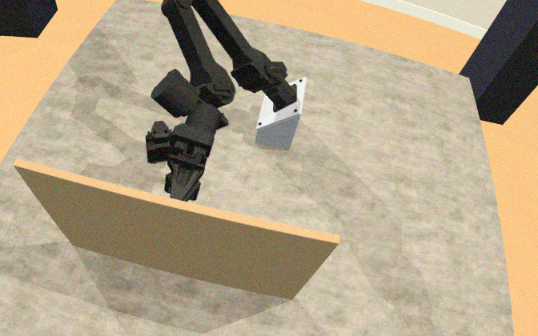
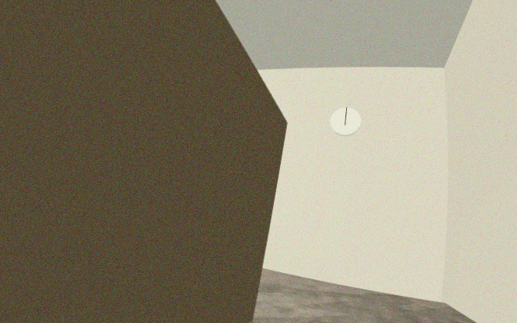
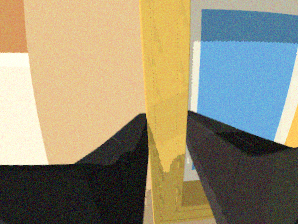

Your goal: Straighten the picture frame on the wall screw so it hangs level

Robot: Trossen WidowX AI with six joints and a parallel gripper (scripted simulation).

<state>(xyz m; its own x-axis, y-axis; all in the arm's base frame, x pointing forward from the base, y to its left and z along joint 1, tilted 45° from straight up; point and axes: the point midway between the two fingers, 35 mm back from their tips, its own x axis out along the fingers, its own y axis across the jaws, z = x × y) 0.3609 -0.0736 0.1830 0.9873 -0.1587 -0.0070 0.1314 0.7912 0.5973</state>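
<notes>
My gripper tip is now 10 mm short of the picture frame, 10 mm to the left of it and 50 mm above it. The rest, counted from my gripper tip: tan wall panel: 20 mm ahead, 70 mm below.
</notes>
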